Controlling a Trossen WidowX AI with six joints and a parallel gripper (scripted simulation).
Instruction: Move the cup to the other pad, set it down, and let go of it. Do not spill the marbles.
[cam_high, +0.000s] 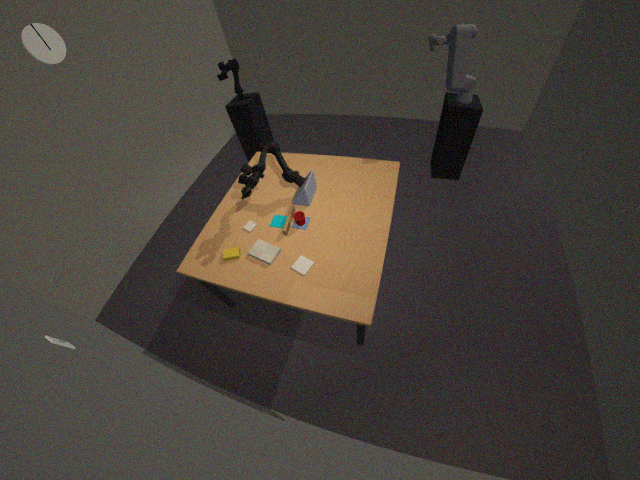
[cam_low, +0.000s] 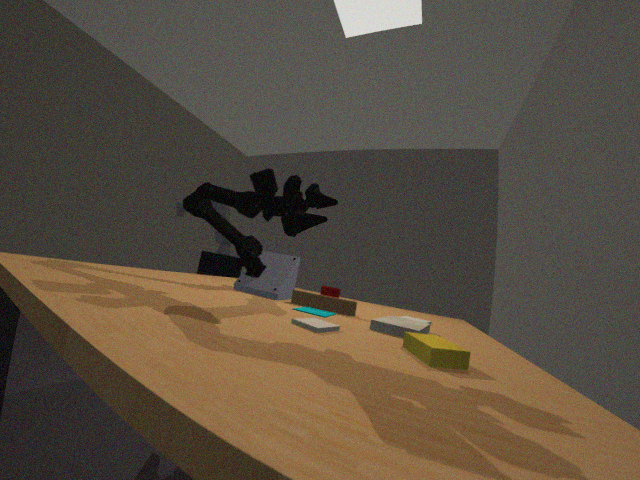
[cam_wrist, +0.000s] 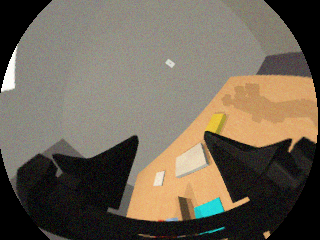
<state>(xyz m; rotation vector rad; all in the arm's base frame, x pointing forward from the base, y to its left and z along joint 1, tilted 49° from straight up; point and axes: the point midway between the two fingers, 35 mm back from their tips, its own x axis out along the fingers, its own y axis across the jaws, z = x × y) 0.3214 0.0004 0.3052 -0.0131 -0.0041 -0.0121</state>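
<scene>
My gripper tip is 6 cm past the red cup, 29 cm to the right of it and 24 cm above it. From my gripper tip the other things lie so: cyan pad (5 cm behind, 14 cm to the left, 29 cm below); then grey slab (21 cm ahead, 14 cm to the left, 27 cm below); then brown bar (6 cm behind, 22 cm to the left, 27 cm below).
</scene>
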